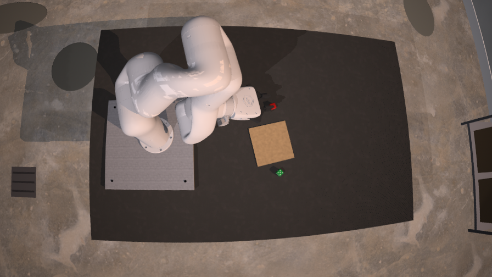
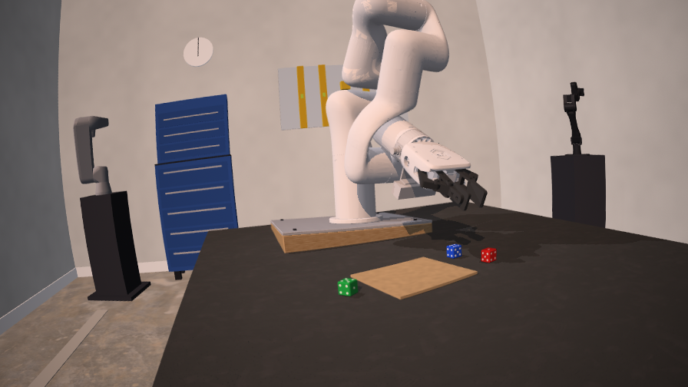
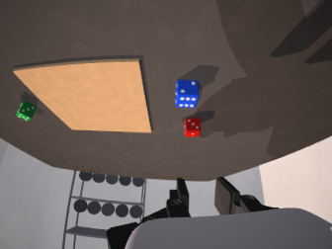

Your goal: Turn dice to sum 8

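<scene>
My hand is 4 cm short of the red die, 2 cm to the right of it and 10 cm above it. From my hand the other things lie so: tan mat: 6 cm ahead, 12 cm to the right, 10 cm below; then green die: 10 cm ahead, 22 cm to the right, 10 cm below; then blue die: 2 cm behind, 2 cm to the right, 10 cm below.
</scene>
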